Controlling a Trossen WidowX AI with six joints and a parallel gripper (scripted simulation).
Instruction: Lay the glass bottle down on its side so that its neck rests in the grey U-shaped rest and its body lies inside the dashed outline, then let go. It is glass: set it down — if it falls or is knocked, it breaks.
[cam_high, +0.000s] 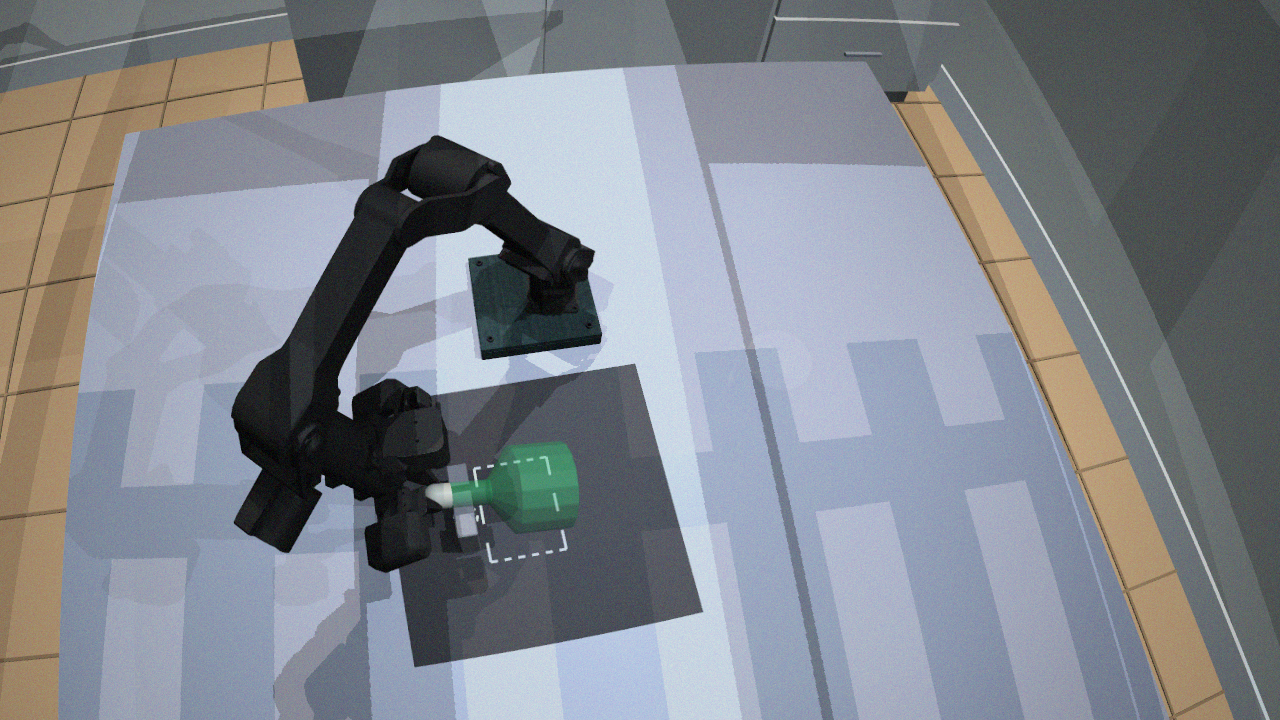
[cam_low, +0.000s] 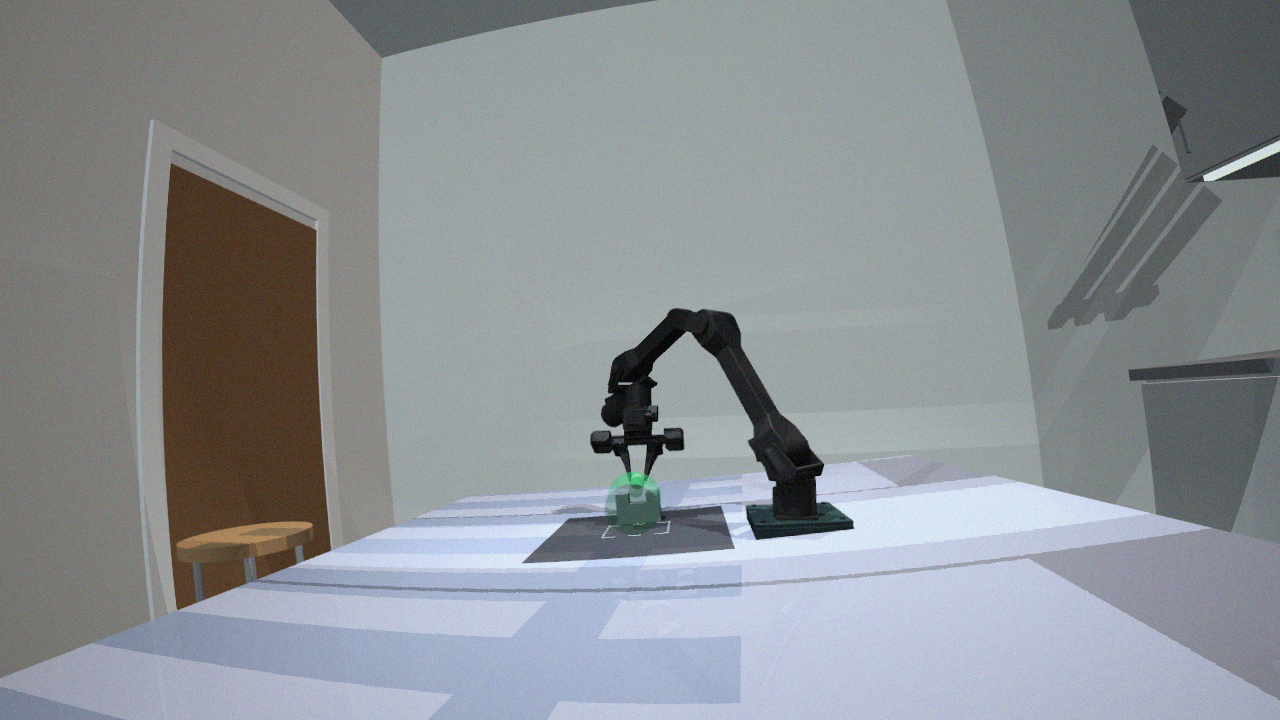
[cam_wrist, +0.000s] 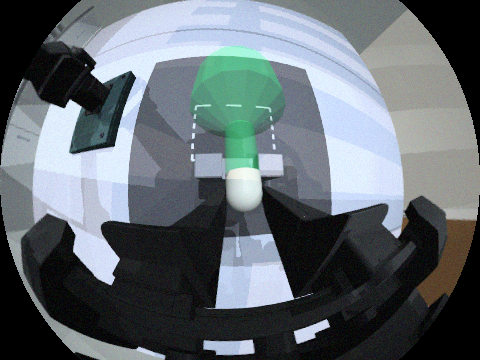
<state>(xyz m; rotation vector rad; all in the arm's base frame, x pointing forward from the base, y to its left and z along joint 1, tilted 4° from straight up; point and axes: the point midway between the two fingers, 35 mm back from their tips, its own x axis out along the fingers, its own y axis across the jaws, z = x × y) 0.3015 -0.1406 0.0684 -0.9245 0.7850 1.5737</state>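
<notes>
Right now my gripper tip is 50 mm to the right of the green glass bottle, 10 mm past it and 10 mm above it. From my gripper tip the other things lie so: dark mat: 100 mm to the left, 80 mm below, 20 mm behind.
</notes>
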